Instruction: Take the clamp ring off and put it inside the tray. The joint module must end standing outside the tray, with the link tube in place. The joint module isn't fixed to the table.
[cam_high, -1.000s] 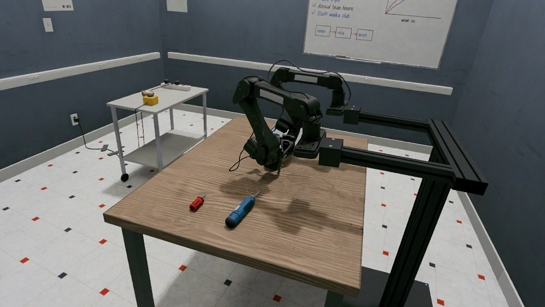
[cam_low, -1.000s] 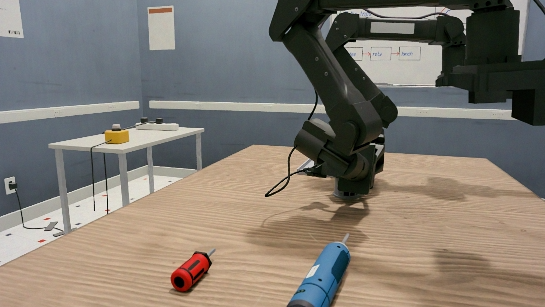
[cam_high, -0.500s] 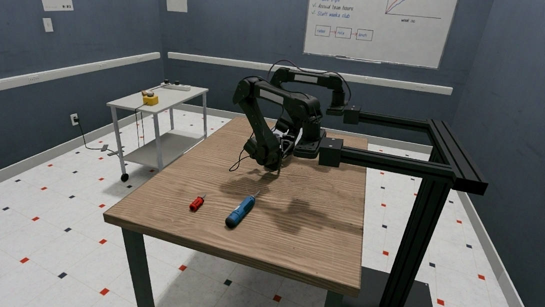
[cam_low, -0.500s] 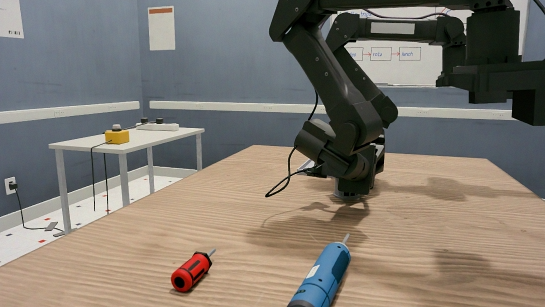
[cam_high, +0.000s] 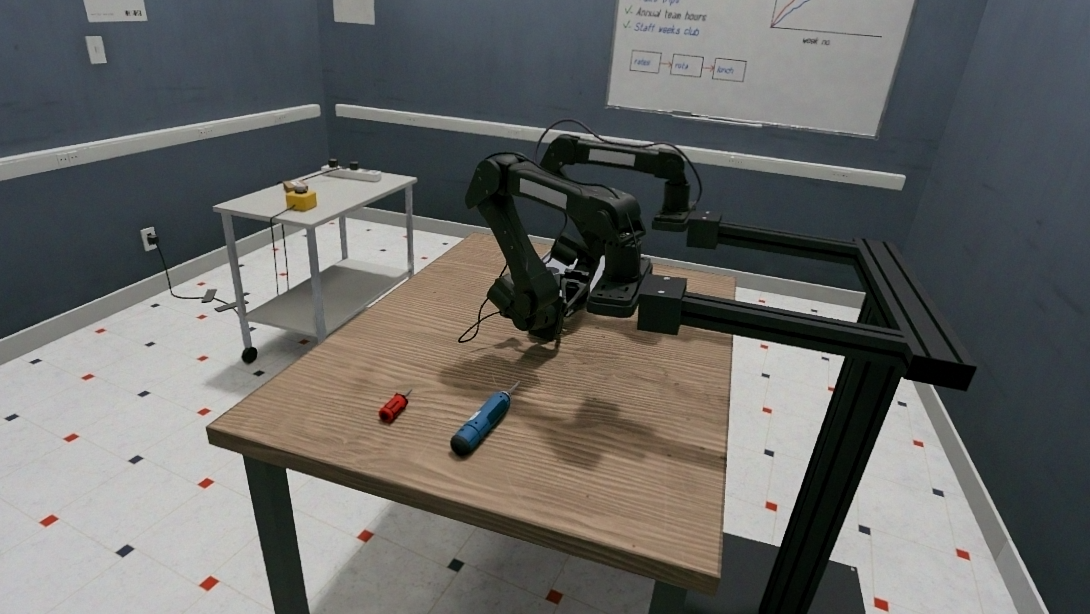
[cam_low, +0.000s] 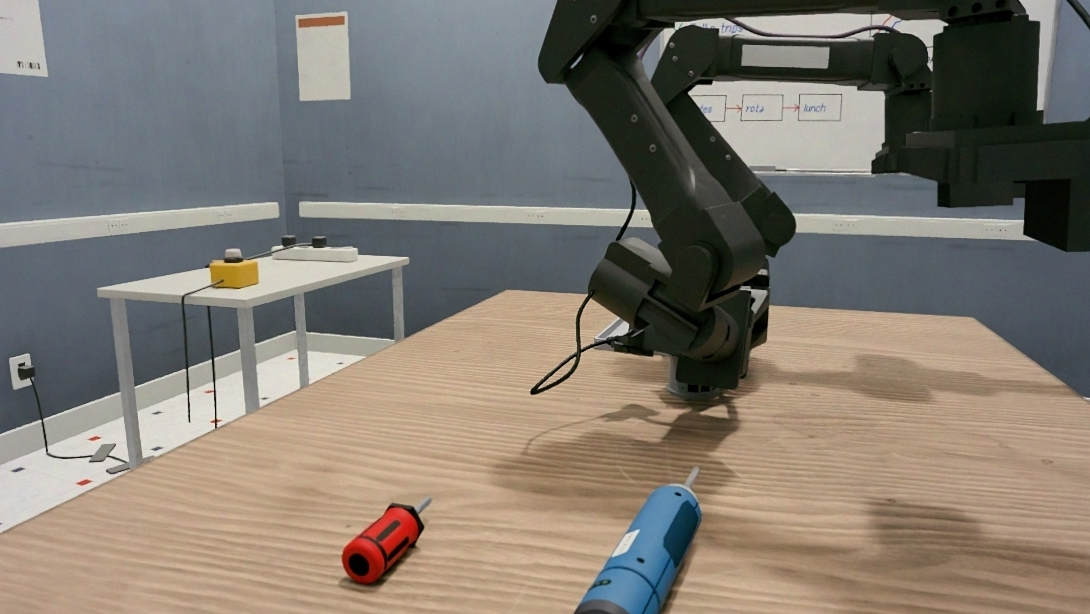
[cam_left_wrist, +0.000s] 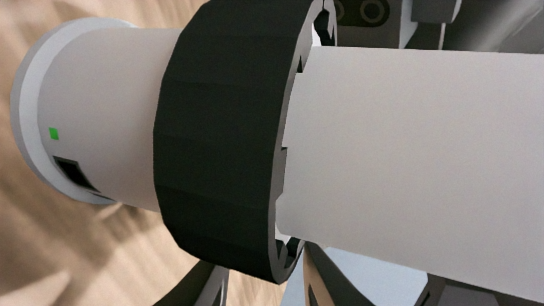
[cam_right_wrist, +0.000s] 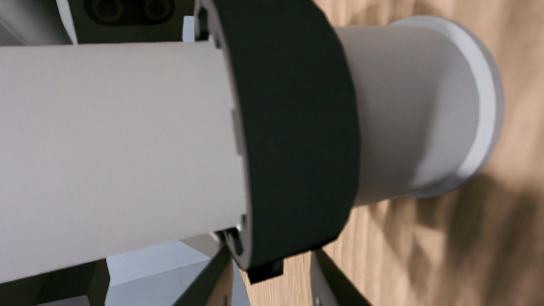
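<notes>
The dark clamp ring lies 4 cm ahead of my right hand and 2 cm to the left of it. Also, from my right hand: small screw: 9 cm ahead, 16 cm to the right, 5 cm below; then grey link tube: 5 cm ahead, 1 cm to the left, 5 cm above; then grey joint module: 5 cm ahead, 1 cm to the left, 3 cm below.
My left gripper is now 4 cm short of the dark clamp ring and 1 cm to the left of it. From my left hand the other things lie so: small screw: 19 cm to the right, 9 cm ahead, 5 cm below; then grey link tube: 5 cm ahead, 5 cm above, 2 cm to the right; then grey joint module: 5 cm ahead, 3 cm below, 2 cm to the right.
</notes>
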